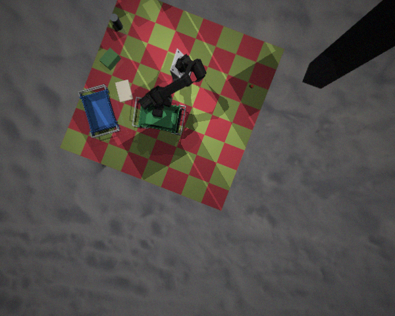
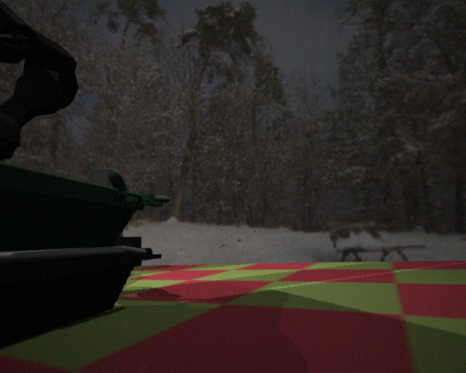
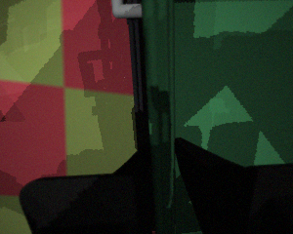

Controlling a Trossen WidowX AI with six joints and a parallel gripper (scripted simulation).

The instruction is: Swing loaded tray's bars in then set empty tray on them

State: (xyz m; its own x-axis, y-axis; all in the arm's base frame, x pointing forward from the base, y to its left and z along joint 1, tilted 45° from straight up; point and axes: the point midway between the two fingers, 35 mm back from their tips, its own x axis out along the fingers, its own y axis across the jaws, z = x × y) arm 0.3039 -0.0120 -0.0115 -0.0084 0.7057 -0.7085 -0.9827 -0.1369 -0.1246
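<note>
My gripper tip is now 7 cm short of the green tray, 3 cm below it and 1 cm to the right of it. Round my gripper tip: cream block 34 cm to the right, 9 cm below, 3 cm behind; green block 51 cm to the right, 21 cm behind, 7 cm below.
</note>
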